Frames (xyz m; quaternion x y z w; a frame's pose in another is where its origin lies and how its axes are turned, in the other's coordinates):
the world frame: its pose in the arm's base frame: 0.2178 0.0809 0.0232 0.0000 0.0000 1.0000 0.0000
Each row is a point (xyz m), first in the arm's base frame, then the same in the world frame.
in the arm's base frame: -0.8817 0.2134 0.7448
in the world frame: 1.0995 -0.1325 0.7216
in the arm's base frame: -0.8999 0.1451 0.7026
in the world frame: 1.1177 -0.0642 0.6794
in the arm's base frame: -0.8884 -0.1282 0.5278
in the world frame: 1.1062 0.2091 0.5046
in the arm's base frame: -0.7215 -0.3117 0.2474
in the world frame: 0.9393 0.3926 0.2242
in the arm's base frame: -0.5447 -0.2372 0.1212
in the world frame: 0.7625 0.3181 0.0980
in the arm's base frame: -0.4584 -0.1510 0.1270
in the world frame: 0.6762 0.2319 0.1038
